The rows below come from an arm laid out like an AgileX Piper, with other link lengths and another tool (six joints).
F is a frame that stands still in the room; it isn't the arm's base.
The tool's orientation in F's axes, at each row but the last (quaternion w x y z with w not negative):
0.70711, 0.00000, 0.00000, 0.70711
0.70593, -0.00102, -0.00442, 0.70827
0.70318, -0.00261, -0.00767, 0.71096
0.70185, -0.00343, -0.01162, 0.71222
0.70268, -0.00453, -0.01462, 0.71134
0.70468, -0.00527, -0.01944, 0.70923
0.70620, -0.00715, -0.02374, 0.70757
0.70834, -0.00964, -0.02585, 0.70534
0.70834, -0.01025, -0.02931, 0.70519
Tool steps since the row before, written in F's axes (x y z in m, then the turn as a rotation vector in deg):
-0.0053, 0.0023, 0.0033, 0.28, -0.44, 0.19
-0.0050, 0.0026, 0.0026, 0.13, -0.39, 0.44
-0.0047, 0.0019, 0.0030, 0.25, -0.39, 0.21
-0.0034, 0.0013, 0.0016, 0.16, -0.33, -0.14
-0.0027, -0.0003, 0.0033, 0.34, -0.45, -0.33
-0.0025, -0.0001, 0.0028, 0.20, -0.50, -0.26
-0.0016, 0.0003, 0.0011, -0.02, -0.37, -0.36
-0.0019, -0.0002, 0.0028, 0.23, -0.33, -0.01
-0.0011, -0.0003, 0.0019, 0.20, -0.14, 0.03
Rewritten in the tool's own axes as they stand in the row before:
0.0023, 0.0053, 0.0033, -0.44, -0.28, 0.19
0.0026, 0.0050, 0.0026, -0.39, -0.13, 0.44
0.0020, 0.0046, 0.0031, -0.39, -0.25, 0.21
0.0014, 0.0033, 0.0017, -0.33, -0.15, -0.14
-0.0002, 0.0026, 0.0034, -0.46, -0.33, -0.33
0.0000, 0.0024, 0.0029, -0.51, -0.19, -0.26
0.0003, 0.0015, 0.0012, -0.38, 0.04, -0.35
-0.0001, 0.0018, 0.0029, -0.33, -0.23, -0.01
-0.0003, 0.0010, 0.0020, -0.14, -0.20, 0.02

